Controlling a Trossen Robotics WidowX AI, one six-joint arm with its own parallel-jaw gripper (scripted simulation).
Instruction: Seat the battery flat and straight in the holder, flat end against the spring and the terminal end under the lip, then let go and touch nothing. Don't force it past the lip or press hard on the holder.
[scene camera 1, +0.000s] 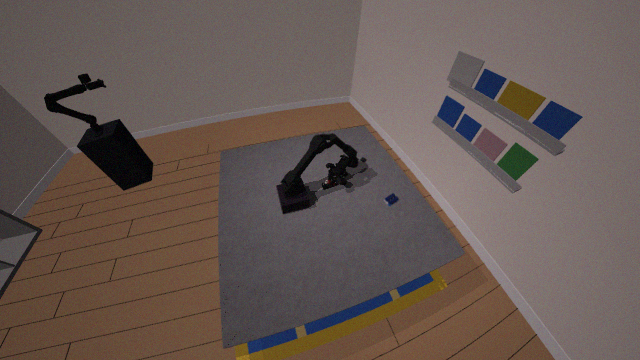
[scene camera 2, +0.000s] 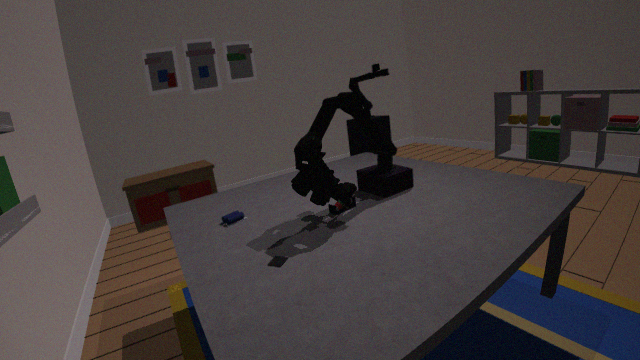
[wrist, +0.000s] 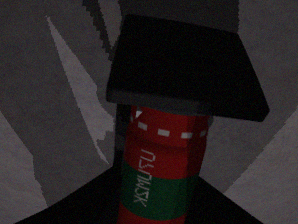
I see my gripper (scene camera 2: 343, 202).
My gripper shows as well in the wrist view (wrist: 154, 180).
